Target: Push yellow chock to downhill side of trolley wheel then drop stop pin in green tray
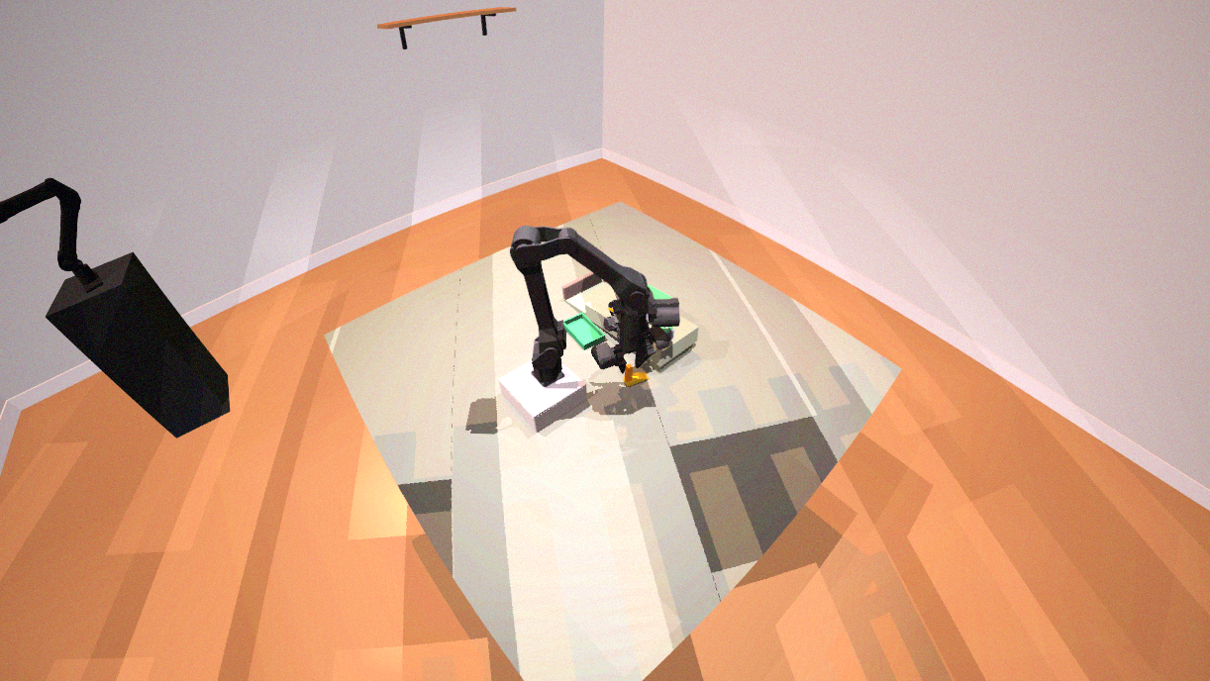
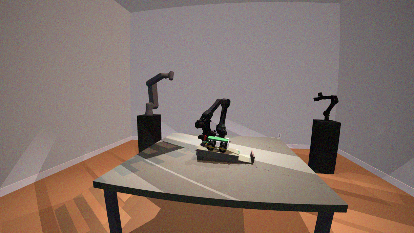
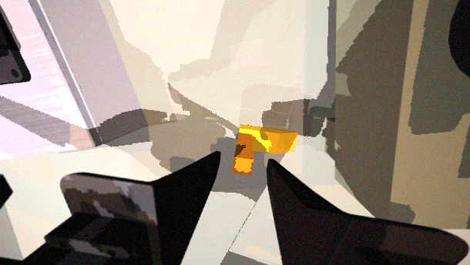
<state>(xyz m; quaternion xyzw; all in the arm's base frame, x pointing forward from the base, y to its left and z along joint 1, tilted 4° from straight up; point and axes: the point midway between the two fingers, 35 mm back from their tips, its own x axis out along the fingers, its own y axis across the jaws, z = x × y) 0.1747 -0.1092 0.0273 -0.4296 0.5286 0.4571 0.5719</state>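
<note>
The yellow chock lies 20 mm ahead of my gripper tip and 30 mm below it. Also, from my gripper tip: red-headed stop pin 130 mm ahead, 20 mm to the left, 80 mm above; trolley 150 mm ahead, 120 mm to the left, 60 mm above; beige ramp 150 mm ahead, 130 mm to the left, 10 mm below.
</note>
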